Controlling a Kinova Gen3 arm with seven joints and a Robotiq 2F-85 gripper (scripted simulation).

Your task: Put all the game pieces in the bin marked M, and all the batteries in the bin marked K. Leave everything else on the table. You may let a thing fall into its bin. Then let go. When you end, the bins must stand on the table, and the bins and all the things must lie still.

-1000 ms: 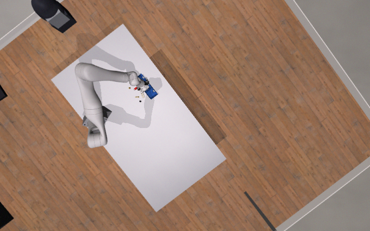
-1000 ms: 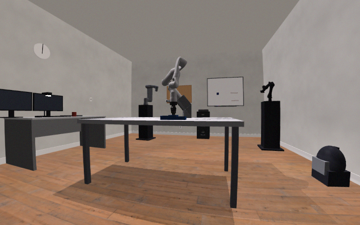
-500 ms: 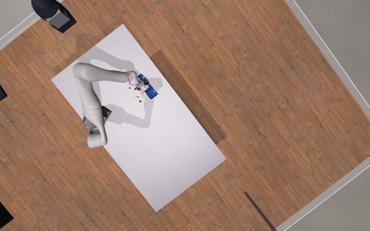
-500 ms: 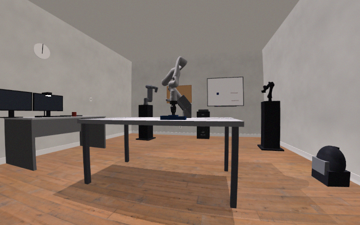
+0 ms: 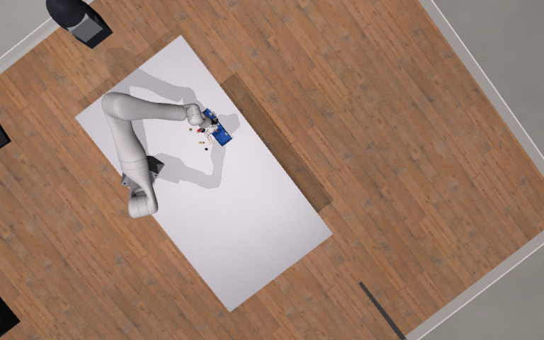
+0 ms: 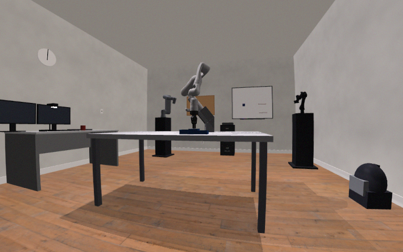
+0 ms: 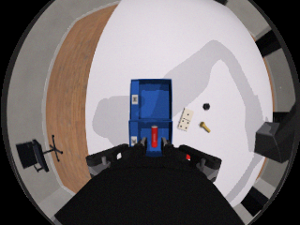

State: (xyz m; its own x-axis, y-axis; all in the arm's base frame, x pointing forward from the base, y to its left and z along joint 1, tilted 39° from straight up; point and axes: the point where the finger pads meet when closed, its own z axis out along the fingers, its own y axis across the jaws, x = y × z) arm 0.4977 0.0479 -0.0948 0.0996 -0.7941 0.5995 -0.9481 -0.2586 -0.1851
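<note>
Now: the bin 10 mm ahead of my hand and 50 mm below it. Also, from my hand: red cylinder 50 mm below; white tile 70 mm behind, 40 mm to the right, 60 mm below; black piece 120 mm behind, 90 mm to the right, 60 mm below.
</note>
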